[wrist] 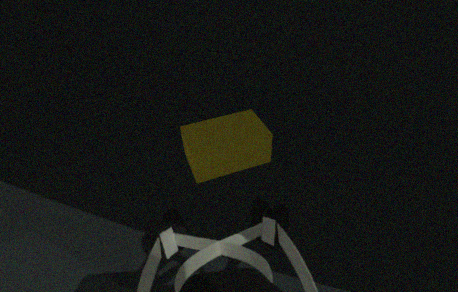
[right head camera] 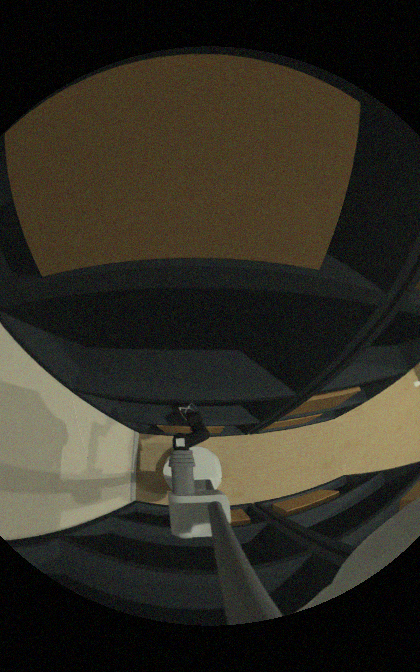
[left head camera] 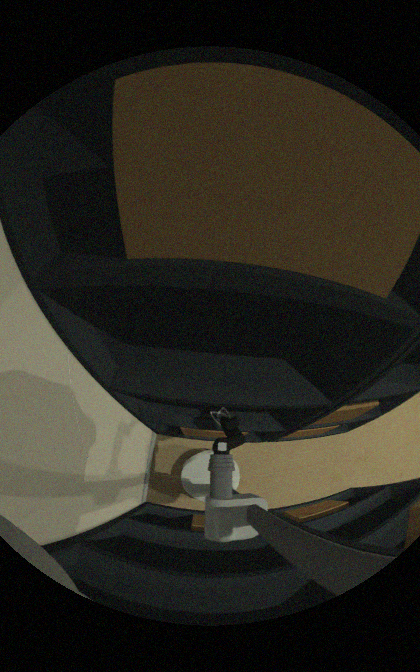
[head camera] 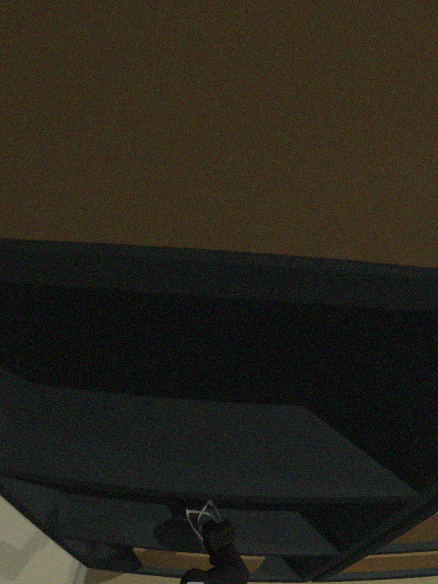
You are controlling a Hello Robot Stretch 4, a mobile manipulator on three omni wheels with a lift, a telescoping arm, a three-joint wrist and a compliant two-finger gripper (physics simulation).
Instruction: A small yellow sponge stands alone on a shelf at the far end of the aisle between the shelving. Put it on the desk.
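The yellow sponge lies on a dark shelf surface near the middle of the wrist view, beyond my fingertips and apart from them. My gripper is open, its two fingertips standing apart with nothing between them. In the head views the gripper reaches in at a low level of the dark shelving. The sponge does not show in the three head views, and the desk does not show.
A pale wall stands at the left, close to the arm. The light wood floor of the aisle runs to the right. A second dark shelving unit stands across the aisle. Brown boards lie low in it.
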